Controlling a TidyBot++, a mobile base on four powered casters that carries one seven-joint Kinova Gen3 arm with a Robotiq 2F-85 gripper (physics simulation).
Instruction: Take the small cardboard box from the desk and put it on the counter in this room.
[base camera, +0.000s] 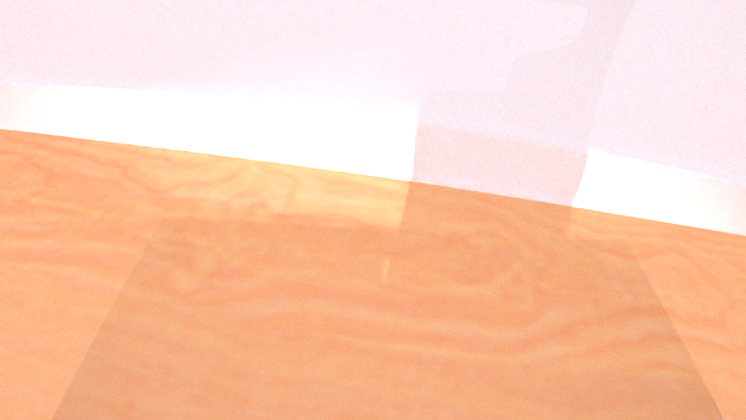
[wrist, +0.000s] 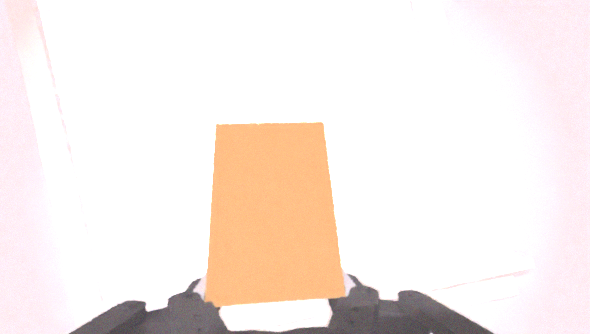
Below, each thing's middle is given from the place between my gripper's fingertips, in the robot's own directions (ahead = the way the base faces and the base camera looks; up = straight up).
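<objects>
Small cardboard box (wrist: 273, 237): 1 cm to the right of my hand and 4 cm above it.
</objects>
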